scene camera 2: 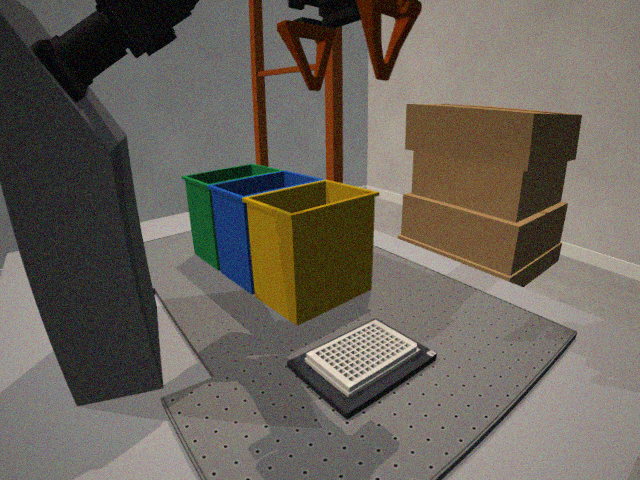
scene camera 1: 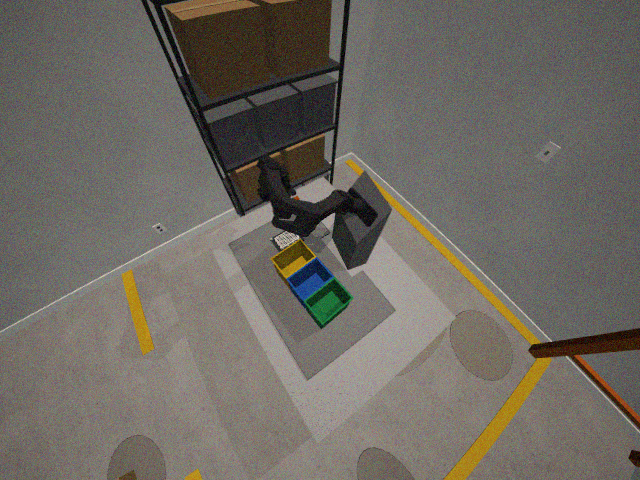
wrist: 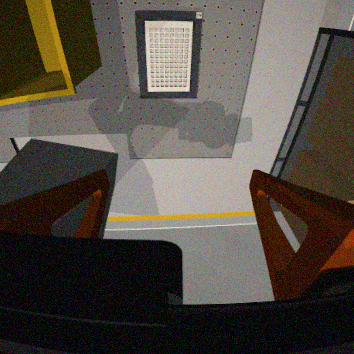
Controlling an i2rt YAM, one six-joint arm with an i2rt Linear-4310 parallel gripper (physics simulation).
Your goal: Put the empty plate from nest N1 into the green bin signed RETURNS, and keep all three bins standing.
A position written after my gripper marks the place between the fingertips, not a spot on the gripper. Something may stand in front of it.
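Scene camera 2 shows my gripper [scene camera 2: 345, 85] together with a white plate [scene camera 2: 352, 362], a yellow bin [scene camera 2: 311, 245], a blue bin [scene camera 2: 230, 214] and a green bin [scene camera 2: 200, 205]. Visible in scene camera 1 as well: the green bin [scene camera 1: 325, 304], the blue bin [scene camera 1: 303, 283] and the yellow bin [scene camera 1: 288, 261]. A dark nest [wrist: 140, 36] is visible; the green bin is out of frame in the wrist view, and the blue bin is out of frame in the wrist view too.
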